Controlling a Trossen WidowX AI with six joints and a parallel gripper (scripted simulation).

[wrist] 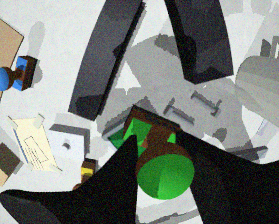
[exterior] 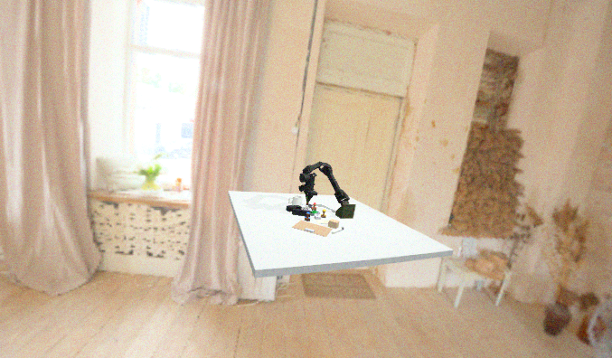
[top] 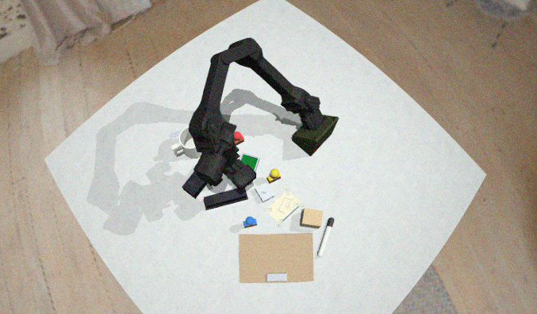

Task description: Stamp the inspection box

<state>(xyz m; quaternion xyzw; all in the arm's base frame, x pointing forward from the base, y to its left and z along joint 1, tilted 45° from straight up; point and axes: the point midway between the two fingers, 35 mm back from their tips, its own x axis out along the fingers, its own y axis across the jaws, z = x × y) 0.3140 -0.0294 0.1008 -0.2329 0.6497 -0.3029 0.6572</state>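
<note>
Now: the ink pad 9 cm below my gripper tip, 6 cm behind it and 1 cm to the left of it. The rest, counted from my gripper tip: yellow stamp 10 cm to the left, 10 cm behind, 8 cm below; blue stamp 14 cm to the left, 8 cm below, 7 cm ahead; red stamp 11 cm behind, 8 cm below, 7 cm to the right.
</note>
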